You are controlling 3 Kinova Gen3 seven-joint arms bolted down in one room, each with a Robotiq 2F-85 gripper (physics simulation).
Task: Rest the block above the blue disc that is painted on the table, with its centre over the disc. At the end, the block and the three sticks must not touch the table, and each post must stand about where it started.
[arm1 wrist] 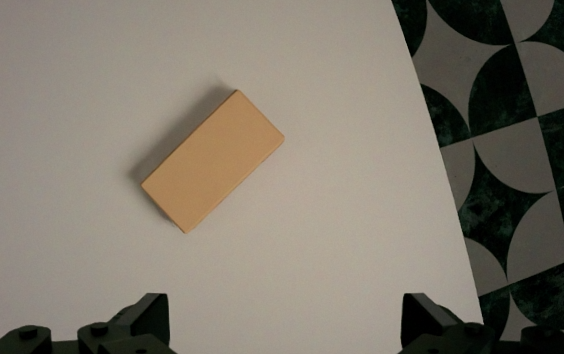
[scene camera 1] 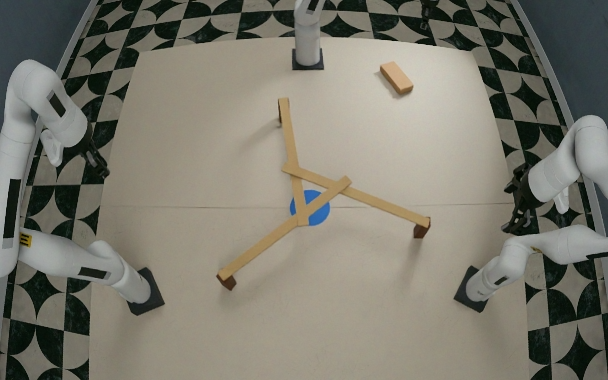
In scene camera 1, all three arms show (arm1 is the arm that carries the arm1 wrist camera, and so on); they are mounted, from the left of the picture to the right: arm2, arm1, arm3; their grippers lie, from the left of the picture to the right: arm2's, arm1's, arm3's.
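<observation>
The orange block (arm1 wrist: 212, 161) (scene camera 1: 396, 78) lies flat on the table (arm1 wrist: 325, 260) (scene camera 1: 300, 335), at the back right in the scene view. The back stick (scene camera 1: 288, 130), right stick (scene camera 1: 382, 201) and front-left stick (scene camera 1: 260, 252) each have an outer end on a brown post (scene camera 1: 280, 114) (scene camera 1: 421, 230) (scene camera 1: 227, 283). Their inner parts cross in a raised triangle partly over the blue disc (scene camera 1: 321, 209); each inner end appears to lie over a neighbouring stick. Arm1's gripper (arm1 wrist: 285, 320) is open, with the block ahead of its fingers. Arm2's gripper (scene camera 1: 102, 170) is seen side-on, its opening unclear. Arm3's gripper (scene camera 1: 509, 207) is open and empty.
Arm1's base (scene camera 1: 307, 60) stands at the back edge, left of the block. Arm2's base (scene camera 1: 155, 295) stands at the front left and arm3's base (scene camera 1: 463, 295) at the front right. A thin seam crosses the table. Patterned floor and walls surround it.
</observation>
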